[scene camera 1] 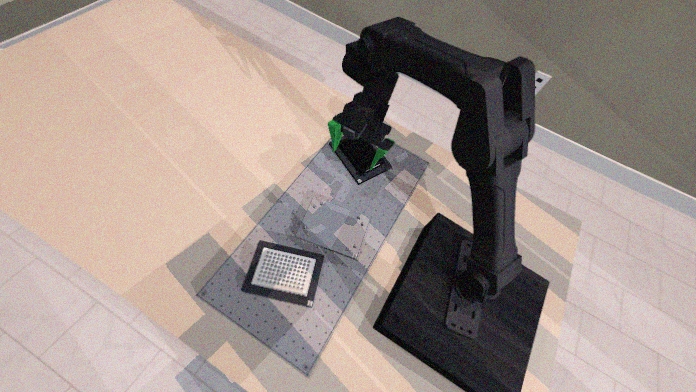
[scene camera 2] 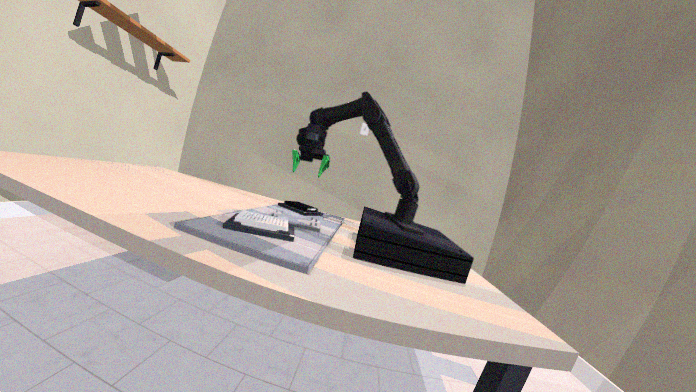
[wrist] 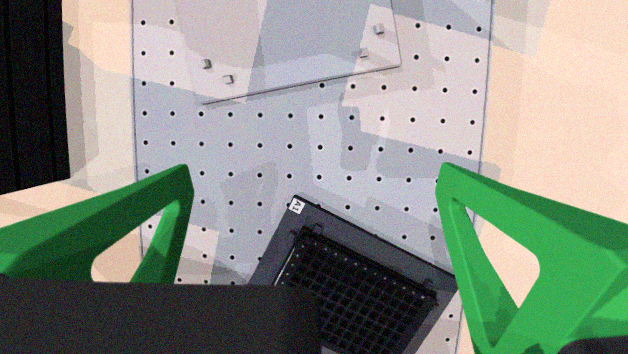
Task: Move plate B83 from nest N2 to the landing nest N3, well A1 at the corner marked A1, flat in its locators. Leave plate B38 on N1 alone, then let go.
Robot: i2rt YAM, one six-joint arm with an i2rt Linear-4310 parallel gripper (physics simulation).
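Note:
My gripper (scene camera 1: 354, 159) (scene camera 2: 306, 174) (wrist: 314, 177) is open and empty, high above the far end of the perforated board. Below it a black well plate (scene camera 2: 302, 207) (wrist: 360, 300) sits in a dark nest (scene camera 1: 370, 176) (wrist: 350, 237), turned at an angle in the wrist view; the black gripper body hides part of it. That nest's A1 tag (wrist: 296, 205) shows. A white well plate (scene camera 1: 283, 271) (scene camera 2: 262, 221) sits in another dark nest (scene camera 1: 251, 280) at the near end. Between them is a pale grey nest (scene camera 1: 340, 235) (wrist: 310, 60) with small upright locators and no plate. Plate and nest numbers are not readable.
The perforated board (scene camera 1: 260, 320) (scene camera 2: 305, 259) (wrist: 290, 130) carries all the nests. The arm's black base block (scene camera 1: 415, 300) (scene camera 2: 410, 250) (wrist: 32, 100) stands beside it on the wooden table (scene camera 1: 125, 150) (scene camera 2: 350, 285). A wall shelf (scene camera 2: 135, 30) is at the upper left in scene view 2.

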